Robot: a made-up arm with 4 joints.
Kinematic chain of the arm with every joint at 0, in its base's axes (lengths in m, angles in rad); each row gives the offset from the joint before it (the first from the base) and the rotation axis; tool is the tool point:
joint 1: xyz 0 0 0.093 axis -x
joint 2: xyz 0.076 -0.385 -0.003 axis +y
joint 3: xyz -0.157 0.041 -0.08 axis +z
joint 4: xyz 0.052 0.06 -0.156 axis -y
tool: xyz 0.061 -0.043 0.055
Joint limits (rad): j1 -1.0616..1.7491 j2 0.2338..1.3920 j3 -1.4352..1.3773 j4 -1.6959..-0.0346
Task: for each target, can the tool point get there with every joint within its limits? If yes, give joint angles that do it. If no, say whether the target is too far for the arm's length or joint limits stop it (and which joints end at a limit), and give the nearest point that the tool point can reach.
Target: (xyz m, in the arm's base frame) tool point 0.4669 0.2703 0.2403
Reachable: no: joint limits stop it (at a limit: joint 1, joint 2, joint 3, joint 4) | nearest point -0.1312 0.1522 0.2972 | short by 0.612 m
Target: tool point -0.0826 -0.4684 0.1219
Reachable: yes | joints 0.5308 0.4653 -0.7285 -1.0066
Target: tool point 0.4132 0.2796 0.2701
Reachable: no: joint limits stop it (at a limit: joint 1, joint 2, joint 3, joint 4) | nearest point -0.1312 0.1522 0.2972 | short by 0.560 m
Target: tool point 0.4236 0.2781 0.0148
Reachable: no: joint limits stop it (at a limit: joint 1, joint 2) | nearest point -0.0242 0.0596 -0.2427 | short by 0.561 m
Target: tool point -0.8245 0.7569 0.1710
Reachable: no: too far | nearest point -0.2501 0.1369 0.3159 | short by 0.858 m
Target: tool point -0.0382 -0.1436 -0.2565
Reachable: yes | joints -0.6152 0.4132 0.0606 -0.6437
